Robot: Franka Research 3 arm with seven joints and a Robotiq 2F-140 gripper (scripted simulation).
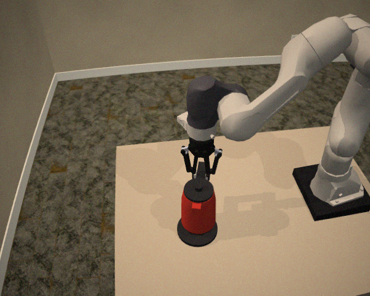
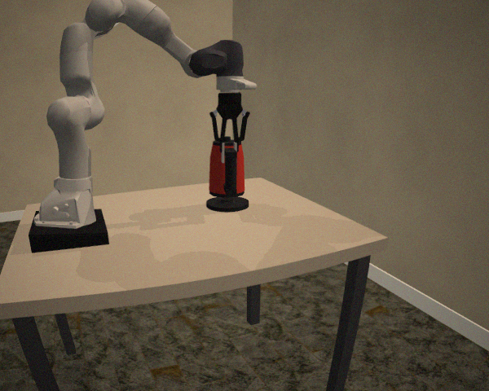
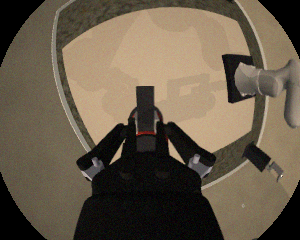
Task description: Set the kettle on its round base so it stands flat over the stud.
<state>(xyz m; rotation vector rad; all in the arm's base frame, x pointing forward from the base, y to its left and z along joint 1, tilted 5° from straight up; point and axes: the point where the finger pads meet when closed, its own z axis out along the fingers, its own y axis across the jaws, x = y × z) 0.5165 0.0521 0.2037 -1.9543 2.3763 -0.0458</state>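
Right now the red kettle is 60 mm below my hand, 30 mm to the left of it and 10 mm ahead of it. Also, from my hand: round kettle base (190 mm below, 70 mm to the left, 10 mm ahead).
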